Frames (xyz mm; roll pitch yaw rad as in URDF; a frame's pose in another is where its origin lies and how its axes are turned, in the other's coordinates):
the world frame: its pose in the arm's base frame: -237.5 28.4 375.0 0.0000 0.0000 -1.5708
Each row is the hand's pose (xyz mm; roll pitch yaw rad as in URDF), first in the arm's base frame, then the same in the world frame.
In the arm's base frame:
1: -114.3 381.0 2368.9 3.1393 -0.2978 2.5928
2: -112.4 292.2 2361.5 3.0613 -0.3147 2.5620
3: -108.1 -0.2 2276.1 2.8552 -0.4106 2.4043
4: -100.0 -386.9 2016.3 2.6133 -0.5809 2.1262
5: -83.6 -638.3 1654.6 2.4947 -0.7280 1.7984
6: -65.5 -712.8 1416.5 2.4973 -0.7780 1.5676
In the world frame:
1: -352.6 123.2 1993.9 3.1393 -0.2978 -2.1196
2: -263.8 125.1 1986.5 3.0613 -0.3147 -2.1504
3: 28.6 129.4 1901.1 2.8552 -0.4106 -2.3081
4: 415.3 137.5 1641.3 2.6133 -0.5809 -2.5862
5: 666.7 153.9 1279.6 2.4947 -0.7280 -2.9140
6: 741.2 172.0 1041.5 2.4973 -0.7780 3.1384

